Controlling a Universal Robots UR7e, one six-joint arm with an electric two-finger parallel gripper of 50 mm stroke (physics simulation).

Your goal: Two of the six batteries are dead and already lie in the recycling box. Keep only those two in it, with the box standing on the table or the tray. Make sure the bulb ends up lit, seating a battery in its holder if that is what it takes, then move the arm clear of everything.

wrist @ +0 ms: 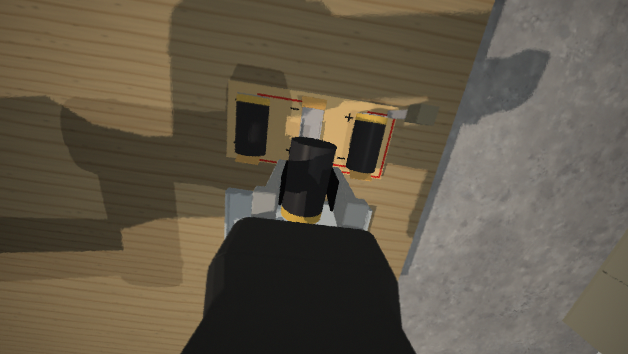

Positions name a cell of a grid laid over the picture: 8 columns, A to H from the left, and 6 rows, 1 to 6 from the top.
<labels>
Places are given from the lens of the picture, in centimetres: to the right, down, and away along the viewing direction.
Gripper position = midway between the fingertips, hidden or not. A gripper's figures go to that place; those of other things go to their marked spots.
my gripper (D3): 0, 0, 16
holder board (D2): -3, -8, 24
grey tray (D4): -11, 4, 28
The marked spots on the holder board and the grey tray are 14 cm apart.
</labels>
